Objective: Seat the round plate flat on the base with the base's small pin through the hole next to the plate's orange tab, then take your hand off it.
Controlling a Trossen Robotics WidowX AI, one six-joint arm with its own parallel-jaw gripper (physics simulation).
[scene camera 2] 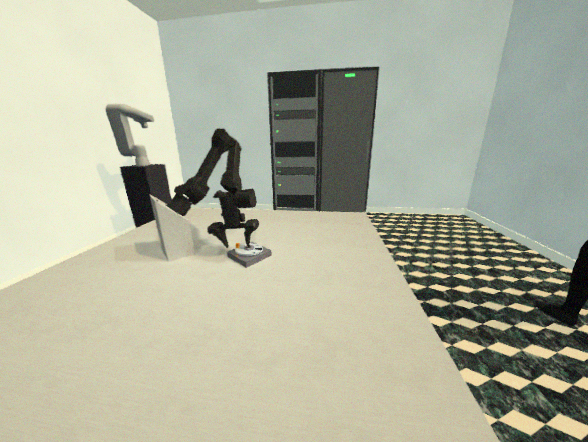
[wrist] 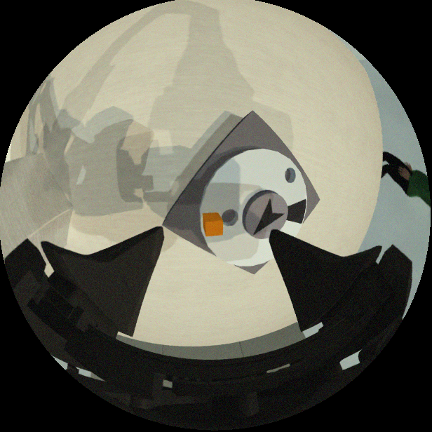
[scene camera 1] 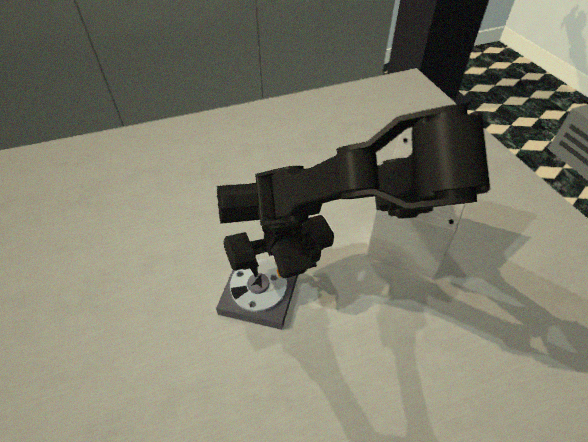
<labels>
My gripper shows in scene camera 2, in the wrist view and in scene camera 1 (276, 269). One and the same spot on my gripper: (scene camera 2: 220, 234) is (wrist: 129, 327).
</labels>
